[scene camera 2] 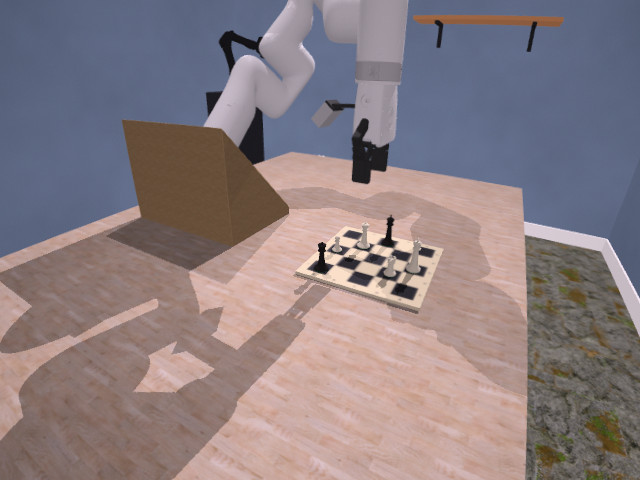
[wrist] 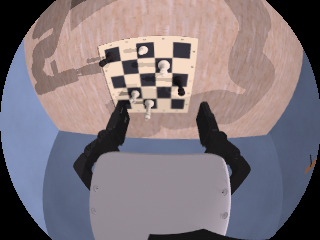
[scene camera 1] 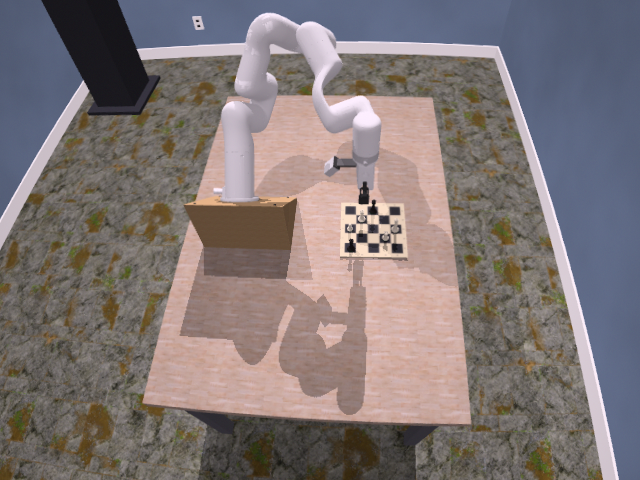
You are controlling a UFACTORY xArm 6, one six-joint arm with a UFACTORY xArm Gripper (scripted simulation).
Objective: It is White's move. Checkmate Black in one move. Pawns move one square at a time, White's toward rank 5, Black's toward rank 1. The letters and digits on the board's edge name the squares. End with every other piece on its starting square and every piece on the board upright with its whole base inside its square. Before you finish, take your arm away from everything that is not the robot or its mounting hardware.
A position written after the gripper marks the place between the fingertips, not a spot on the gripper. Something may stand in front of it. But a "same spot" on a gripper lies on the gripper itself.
gripper: scene camera 2 369,176; wrist; scene camera 1
same spot on gripper: (scene camera 1: pixel 363 198) = (wrist: pixel 83 153)
